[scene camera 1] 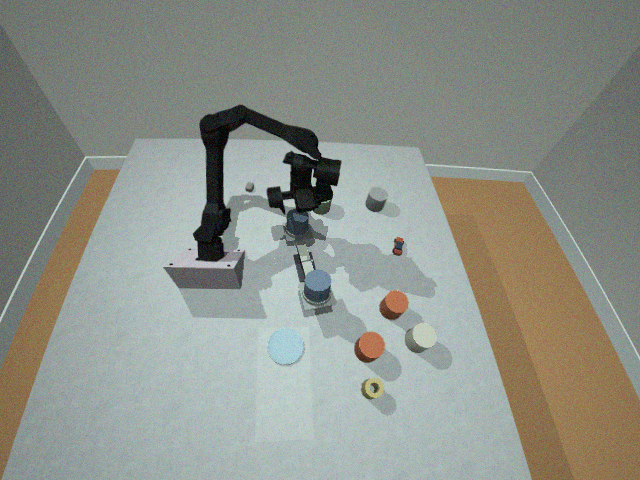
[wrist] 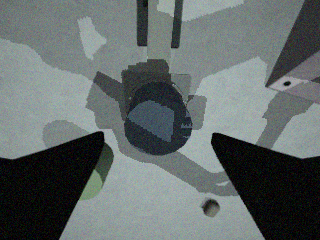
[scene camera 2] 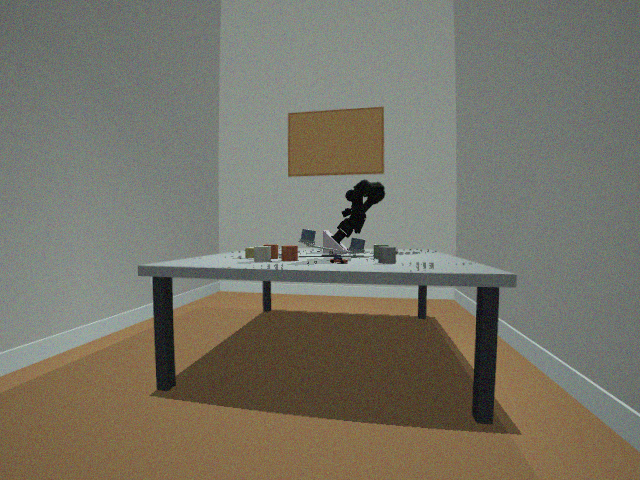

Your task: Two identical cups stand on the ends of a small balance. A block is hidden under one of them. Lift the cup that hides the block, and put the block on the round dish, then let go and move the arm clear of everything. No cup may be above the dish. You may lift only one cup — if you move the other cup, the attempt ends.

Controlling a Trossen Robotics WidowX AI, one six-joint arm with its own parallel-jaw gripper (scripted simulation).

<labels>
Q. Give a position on a balance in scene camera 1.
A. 307, 263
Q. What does the gripper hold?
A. Nothing.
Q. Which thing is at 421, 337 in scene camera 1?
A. A cream cylinder.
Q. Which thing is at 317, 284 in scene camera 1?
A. A cup.
</labels>
